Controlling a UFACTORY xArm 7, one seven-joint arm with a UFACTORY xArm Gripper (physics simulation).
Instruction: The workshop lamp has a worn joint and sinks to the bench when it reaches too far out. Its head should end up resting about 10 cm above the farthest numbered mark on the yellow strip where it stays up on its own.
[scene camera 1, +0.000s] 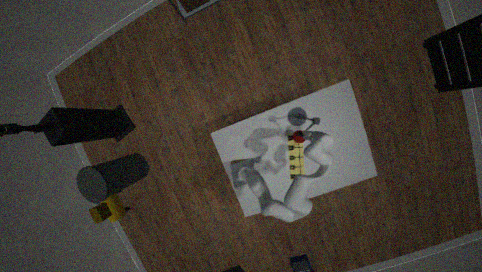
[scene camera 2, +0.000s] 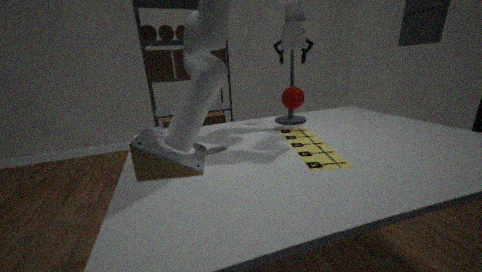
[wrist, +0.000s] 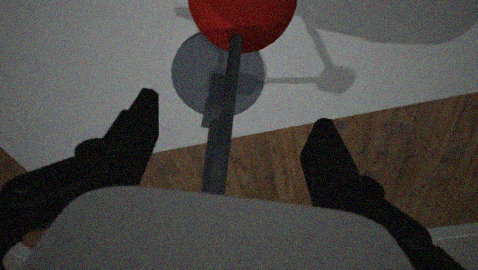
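Pixels of known places: gripper, between the fingertips: (scene camera 2: 292, 64) (wrist: 235, 125); arm's base, origin of its link: (scene camera 1: 244, 173) (scene camera 2: 176, 146).
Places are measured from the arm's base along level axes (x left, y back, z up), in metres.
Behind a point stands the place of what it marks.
The lamp's round red head (scene camera 1: 298, 137) @(x 0.067, y -0.542, z 0.131 m) (scene camera 2: 293, 98) @(x 0.017, y -0.527, z 0.092 m) (wrist: 242, 22) @(x 0.065, y -0.563, z 0.135 m) hangs above the table, near the strip's lamp-side end. Its round grey base (scene camera 1: 296, 116) @(x 0.186, y -0.647, z -0.037 m) (scene camera 2: 281, 120) @(x 0.178, y -0.595, z -0.048 m) (wrist: 187, 75) @(x 0.148, y -0.699, z -0.049 m) stands beyond that end. A dark lamp joint (scene camera 1: 315, 121) @(x 0.161, y -0.629, z 0.375 m) shows off to one side in the overhead view. The yellow strip (scene camera 1: 300, 162) @(x -0.192, y -0.474, z -0.061 m) (scene camera 2: 322, 148) @(x -0.194, y -0.476, z -0.061 m) lies flat; its numbers are blurred. My gripper (scene camera 2: 292, 62) @(x 0.089, y -0.580, z 0.231 m) (wrist: 235, 125) @(x 0.089, y -0.580, z 0.231 m) is open, above the red head's level. In the wrist view, a grey lamp rod (wrist: 220, 155) @(x 0.105, y -0.599, z 0.231 m) crosses the gap between the fingers; depth and contact are unclear. The overhead view partly hides the gripper.
The white table (scene camera 1: 345, 105) @(x 0.037, y -1.050, z -0.062 m) (scene camera 2: 240, 220) @(x -0.369, y -0.028, z -0.062 m) carries the lamp, strip and arm. The arm's wedge-shaped mount (scene camera 2: 165, 167) @(x -0.086, y 0.057, z -0.025 m) stands at the left in the second scene view. Behind it is a shelf rack (scene camera 2: 146, 65). The arm's links reach around the strip's side in the overhead view.
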